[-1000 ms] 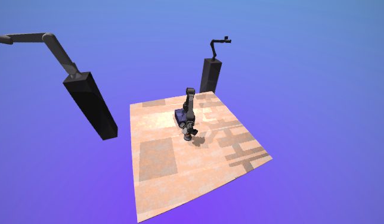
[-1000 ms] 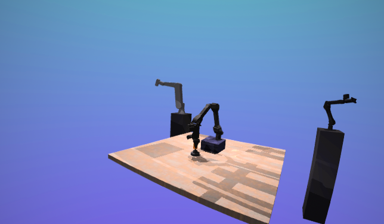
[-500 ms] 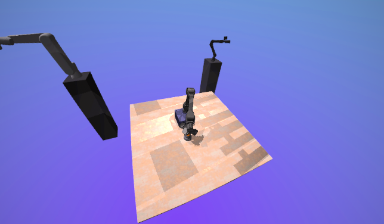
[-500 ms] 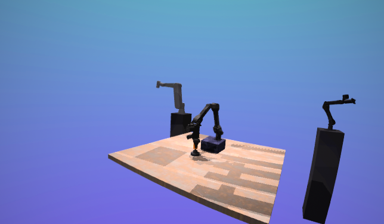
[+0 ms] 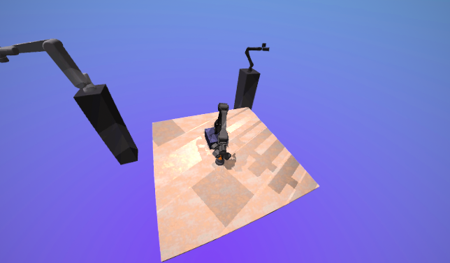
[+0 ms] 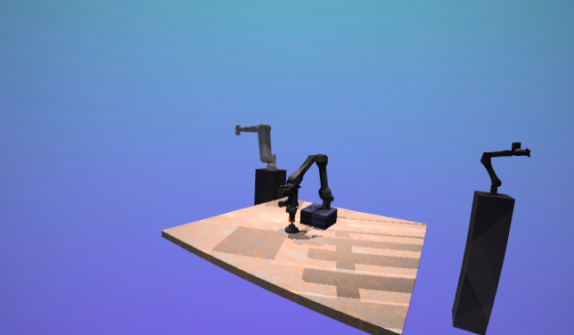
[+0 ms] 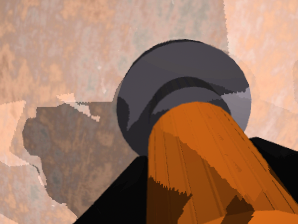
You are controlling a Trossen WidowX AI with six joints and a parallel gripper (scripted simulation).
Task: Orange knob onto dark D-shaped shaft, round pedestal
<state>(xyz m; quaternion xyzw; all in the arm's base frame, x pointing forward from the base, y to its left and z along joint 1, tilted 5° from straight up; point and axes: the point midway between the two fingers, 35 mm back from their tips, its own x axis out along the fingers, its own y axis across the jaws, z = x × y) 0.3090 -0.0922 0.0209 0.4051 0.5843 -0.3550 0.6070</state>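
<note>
My gripper tip is now 20 mm below the orange knob. From my gripper tip the other things lie so: round pedestal 40 mm below.
</note>
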